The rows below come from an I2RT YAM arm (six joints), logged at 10 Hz.
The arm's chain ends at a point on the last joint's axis. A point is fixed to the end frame.
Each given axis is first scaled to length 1.
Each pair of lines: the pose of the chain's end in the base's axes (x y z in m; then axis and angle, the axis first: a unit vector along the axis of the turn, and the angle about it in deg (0 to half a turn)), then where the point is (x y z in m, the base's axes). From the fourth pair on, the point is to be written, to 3 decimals.
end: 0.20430 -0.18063 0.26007 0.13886 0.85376 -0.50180 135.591
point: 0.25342 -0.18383 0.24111
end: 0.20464 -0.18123 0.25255 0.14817 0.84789 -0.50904 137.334
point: 0.25331 -0.18626 0.23285
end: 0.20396 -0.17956 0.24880 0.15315 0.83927 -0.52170 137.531
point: 0.25260 -0.18600 0.22943
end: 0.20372 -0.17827 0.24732 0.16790 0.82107 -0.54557 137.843
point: 0.252 -0.188 0.229
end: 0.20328 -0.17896 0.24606 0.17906 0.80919 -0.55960 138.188
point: 0.252 -0.190 0.228
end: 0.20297 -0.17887 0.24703 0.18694 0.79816 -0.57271 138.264
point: 0.251 -0.192 0.230
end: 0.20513 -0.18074 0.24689 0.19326 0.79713 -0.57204 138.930
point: 0.253 -0.194 0.230
